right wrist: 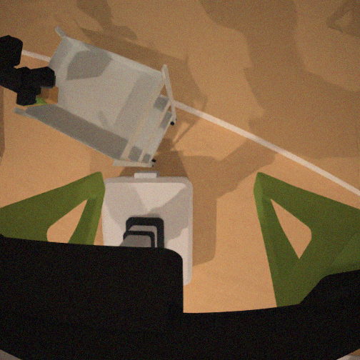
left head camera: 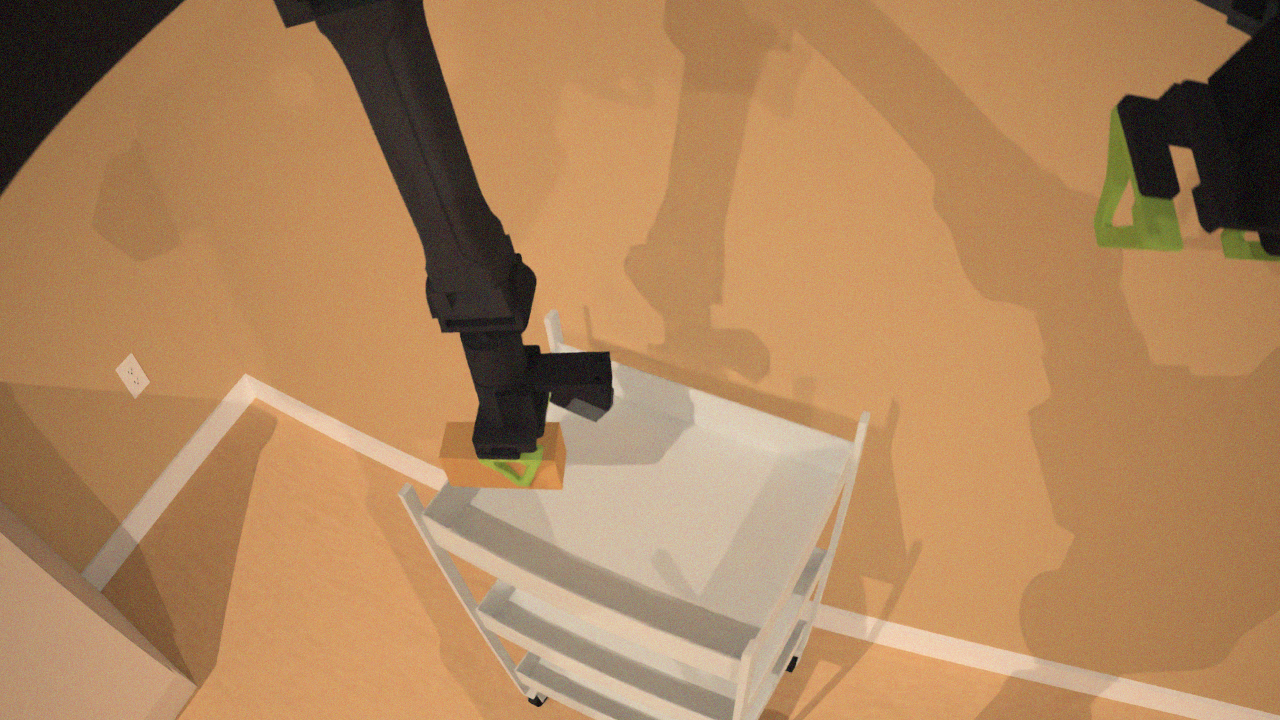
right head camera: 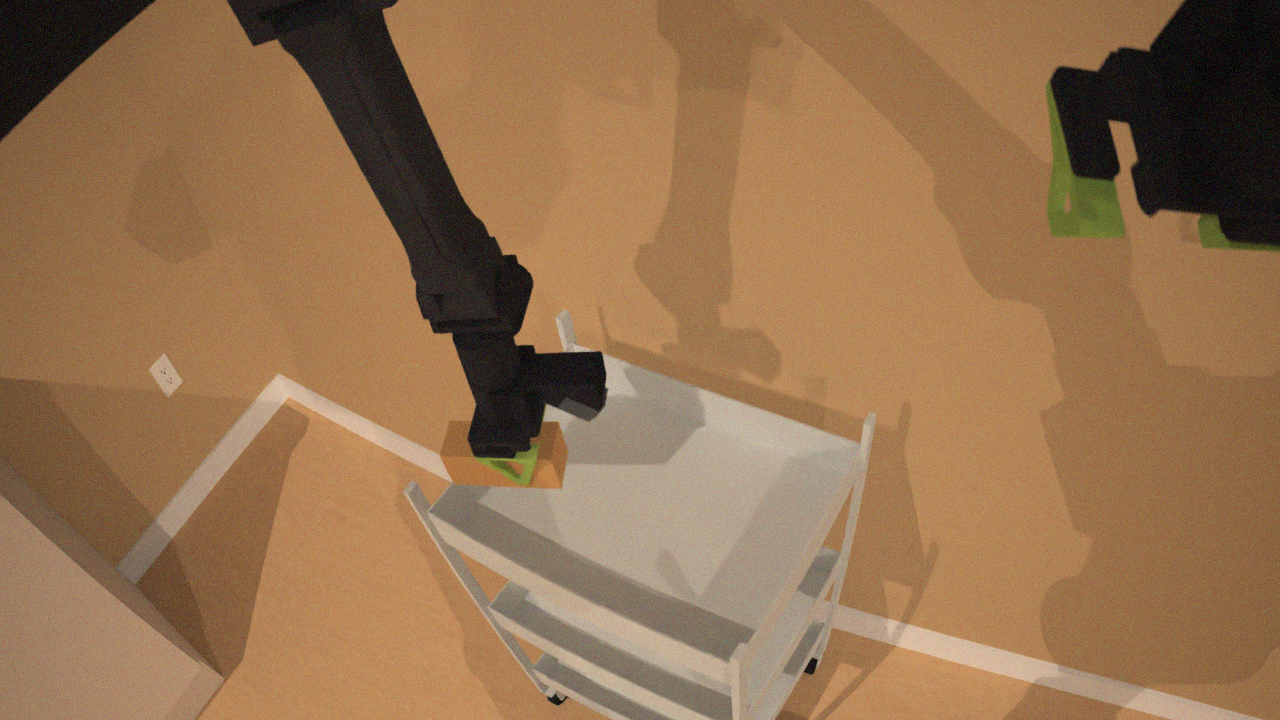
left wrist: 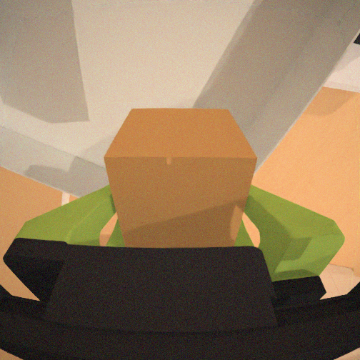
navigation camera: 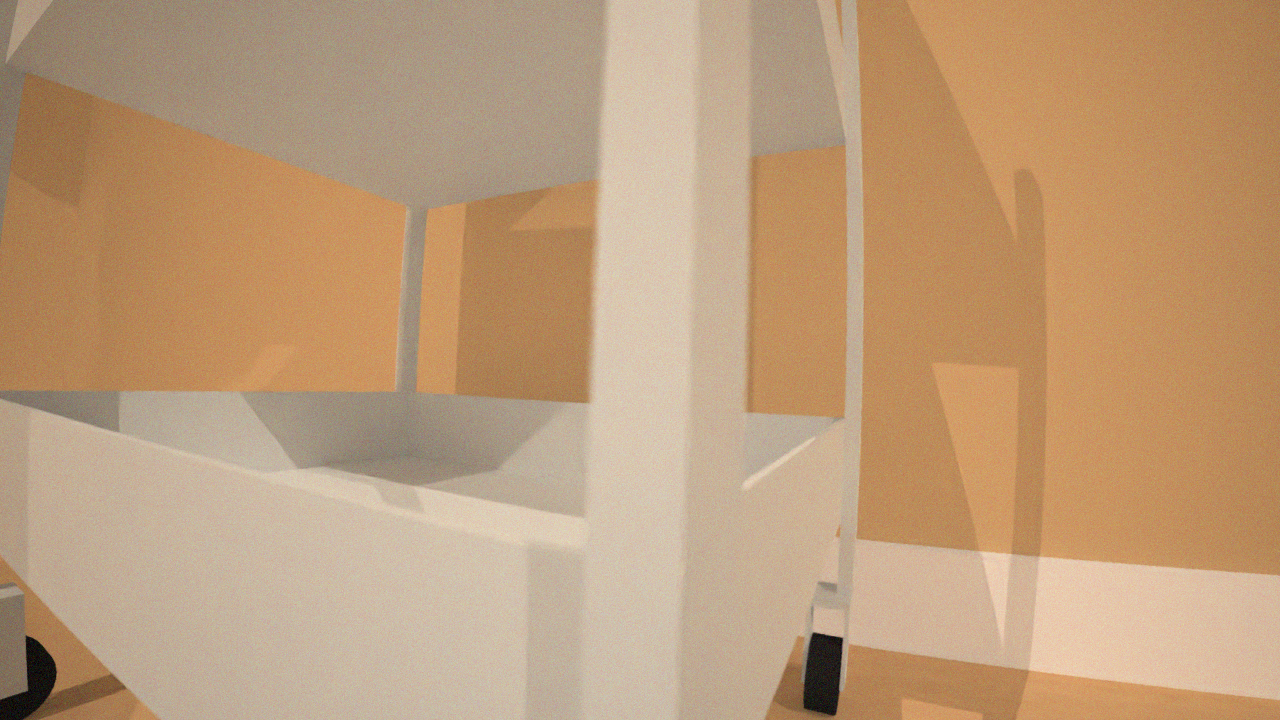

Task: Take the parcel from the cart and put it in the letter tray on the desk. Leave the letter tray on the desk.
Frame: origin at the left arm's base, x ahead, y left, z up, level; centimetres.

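Seen in the pictures: left gripper, fingertip midpoint: [left head camera: 526, 465] [right head camera: 527, 464]; right gripper, fingertip midpoint: [left head camera: 1163, 240] [right head camera: 1130, 229].
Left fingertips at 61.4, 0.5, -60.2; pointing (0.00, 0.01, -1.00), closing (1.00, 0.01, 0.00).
Note:
Pixels of each thing's middle, then the offset from my left fingertips to it, as dx, dy, dz. "spot": a spot on its surface instead.
- parcel, surface spot: [left head camera: 552, 445] [right head camera: 550, 444] spot: -0.6, -3.8, +4.4
- pale block-like piece, surface spot: [left head camera: 80, 626] spot: -19.8, +98.6, -33.7
- outlet, body centre: [left head camera: 133, 376] [right head camera: 166, 375] +55.0, +131.0, -40.2
The parcel [left head camera: 552, 445] [right head camera: 551, 447] [left wrist: 180, 135] [right wrist: 51, 95], a plain orange-brown box, is held in my left gripper [left head camera: 506, 453] [right head camera: 503, 453] [left wrist: 179, 179], which is shut on it, one green finger on each side. Both are raised above the left end of the white cart [left head camera: 581, 573] [right head camera: 590, 573] [right wrist: 80, 126] [navigation camera: 644, 358], whose upper tray shows beneath them in the left wrist view. My right gripper [left head camera: 1199, 246] [right head camera: 1163, 234] [right wrist: 178, 180] is open and empty, far to the right of the cart. The desk and the letter tray do not show.
The cart's near post stands very close before the navigation camera. A pale block-like piece [left head camera: 80, 626] [right head camera: 89, 608] is at the lower left. A white base with a black handle [right wrist: 145, 220] shows under the right gripper. The wall has an outlet [left head camera: 132, 375] [right head camera: 165, 375].

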